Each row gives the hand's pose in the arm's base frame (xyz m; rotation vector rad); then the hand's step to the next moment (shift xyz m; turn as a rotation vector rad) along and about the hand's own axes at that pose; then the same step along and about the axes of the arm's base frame.
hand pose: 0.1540 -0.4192 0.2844 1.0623 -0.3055 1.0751
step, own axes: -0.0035 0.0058 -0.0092 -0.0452 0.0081 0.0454
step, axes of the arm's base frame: -0.0090 0.0060 -0.0037 -0.0167 -0.0623 -0.0028
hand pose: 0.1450 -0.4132 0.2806 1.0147 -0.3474 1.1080
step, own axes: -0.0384 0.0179 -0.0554 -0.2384 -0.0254 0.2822
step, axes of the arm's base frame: -0.0457 0.0245 -0.0467 -0.0192 -0.3689 -0.0263
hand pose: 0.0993 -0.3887 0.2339 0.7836 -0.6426 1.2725
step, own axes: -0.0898 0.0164 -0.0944 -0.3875 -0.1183 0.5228
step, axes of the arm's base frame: -0.0334 0.0259 -0.1243 0.0447 -0.6597 -0.0167
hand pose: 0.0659 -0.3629 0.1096 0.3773 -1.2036 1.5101
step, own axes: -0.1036 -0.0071 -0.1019 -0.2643 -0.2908 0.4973
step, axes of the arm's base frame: 0.0776 0.0269 -0.1201 0.1627 -0.5942 0.1488
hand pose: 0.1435 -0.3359 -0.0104 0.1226 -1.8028 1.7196
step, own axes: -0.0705 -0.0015 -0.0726 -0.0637 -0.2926 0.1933
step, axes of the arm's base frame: 0.0839 0.0422 -0.0378 0.1184 -0.2426 0.2327
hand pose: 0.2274 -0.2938 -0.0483 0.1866 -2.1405 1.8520
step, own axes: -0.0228 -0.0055 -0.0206 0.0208 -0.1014 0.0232
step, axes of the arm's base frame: 0.0261 0.0171 0.0006 0.0067 -0.0368 0.0993
